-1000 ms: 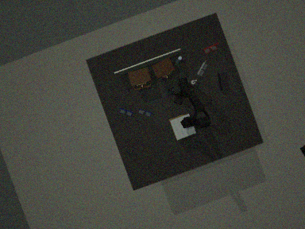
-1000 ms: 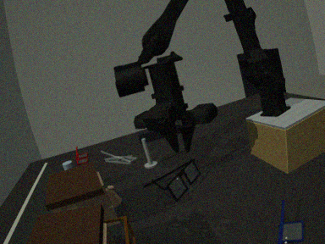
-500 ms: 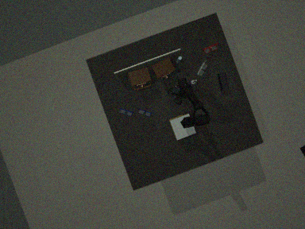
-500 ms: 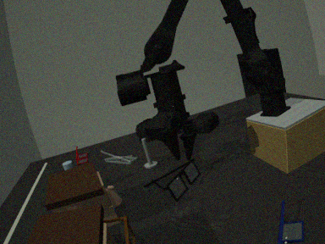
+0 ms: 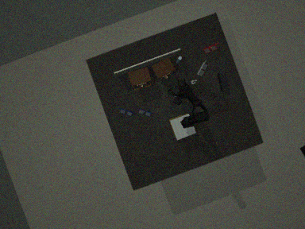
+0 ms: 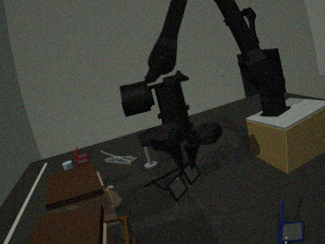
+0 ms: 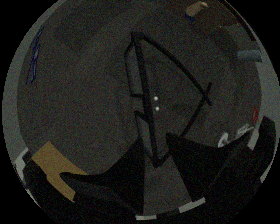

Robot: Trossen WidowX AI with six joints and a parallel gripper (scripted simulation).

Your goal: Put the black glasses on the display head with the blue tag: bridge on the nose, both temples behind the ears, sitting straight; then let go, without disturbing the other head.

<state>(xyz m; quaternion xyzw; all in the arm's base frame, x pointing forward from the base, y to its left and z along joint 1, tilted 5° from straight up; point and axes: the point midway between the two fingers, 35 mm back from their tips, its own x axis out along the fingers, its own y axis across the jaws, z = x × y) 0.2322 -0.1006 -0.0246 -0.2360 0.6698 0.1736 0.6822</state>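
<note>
Now: gripper tip 180 mm to the left of the white stand, 30 mm short of it and 10 mm above it. The rest, counted from my gripper tip: pale blue tag 260 mm ahead, 160 mm to the right, 20 mm above; then white strip 390 mm ahead, 90 mm to the left, 20 mm above; then black bar 410 mm to the right, 110 mm behind, 10 mm below.
</note>
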